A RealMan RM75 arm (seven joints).
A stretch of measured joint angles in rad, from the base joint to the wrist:
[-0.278, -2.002, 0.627, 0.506, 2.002, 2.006, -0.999]
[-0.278, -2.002, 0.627, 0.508, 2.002, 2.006, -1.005]
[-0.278, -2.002, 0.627, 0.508, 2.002, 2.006, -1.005]
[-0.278, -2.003, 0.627, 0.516, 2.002, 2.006, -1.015]
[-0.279, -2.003, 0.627, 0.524, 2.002, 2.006, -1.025]
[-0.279, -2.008, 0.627, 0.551, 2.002, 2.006, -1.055]
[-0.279, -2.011, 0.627, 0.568, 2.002, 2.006, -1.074]
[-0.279, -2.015, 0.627, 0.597, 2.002, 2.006, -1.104]
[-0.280, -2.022, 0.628, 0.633, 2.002, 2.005, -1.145]
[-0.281, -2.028, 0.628, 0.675, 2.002, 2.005, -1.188]
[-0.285, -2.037, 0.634, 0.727, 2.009, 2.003, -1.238]
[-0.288, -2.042, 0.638, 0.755, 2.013, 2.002, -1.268]
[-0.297, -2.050, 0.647, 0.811, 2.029, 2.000, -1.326]
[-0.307, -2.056, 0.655, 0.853, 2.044, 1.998, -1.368]
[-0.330, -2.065, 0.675, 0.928, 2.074, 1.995, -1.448]
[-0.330, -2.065, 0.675, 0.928, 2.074, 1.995, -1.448]
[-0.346, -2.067, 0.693, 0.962, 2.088, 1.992, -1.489]
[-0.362, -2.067, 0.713, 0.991, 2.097, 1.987, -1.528]
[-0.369, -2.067, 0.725, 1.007, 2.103, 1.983, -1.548]
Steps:
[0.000, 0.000, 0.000, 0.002, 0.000, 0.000, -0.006]
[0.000, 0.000, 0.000, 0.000, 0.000, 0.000, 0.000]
[0.000, -0.001, 0.000, 0.008, 0.000, 0.000, -0.010]
[-0.001, 0.000, 0.000, 0.008, 0.000, 0.000, -0.010]
[0.000, -0.005, 0.000, 0.027, 0.000, 0.000, -0.030]
[0.000, -0.003, 0.000, 0.017, 0.000, 0.000, -0.019]
[0.000, -0.004, 0.000, 0.029, 0.000, 0.000, -0.030]
[-0.001, -0.007, 0.001, 0.036, 0.000, -0.001, -0.041]
[-0.001, -0.006, 0.000, 0.042, 0.000, 0.000, -0.043]
[-0.004, -0.009, 0.006, 0.052, 0.007, -0.002, -0.050]
[-0.003, -0.005, 0.004, 0.028, 0.004, -0.001, -0.030]
[-0.009, -0.008, 0.009, 0.056, 0.016, -0.002, -0.058]
[-0.010, -0.006, 0.008, 0.042, 0.015, -0.002, -0.042]
[-0.023, -0.009, 0.020, 0.075, 0.030, -0.003, -0.080]
[0.000, 0.000, 0.000, 0.000, 0.000, 0.000, 0.000]
[-0.016, -0.002, 0.018, 0.034, 0.014, -0.003, -0.041]
[-0.016, 0.000, 0.020, 0.029, 0.009, -0.005, -0.039]
[-0.007, 0.000, 0.012, 0.016, 0.006, -0.004, -0.020]

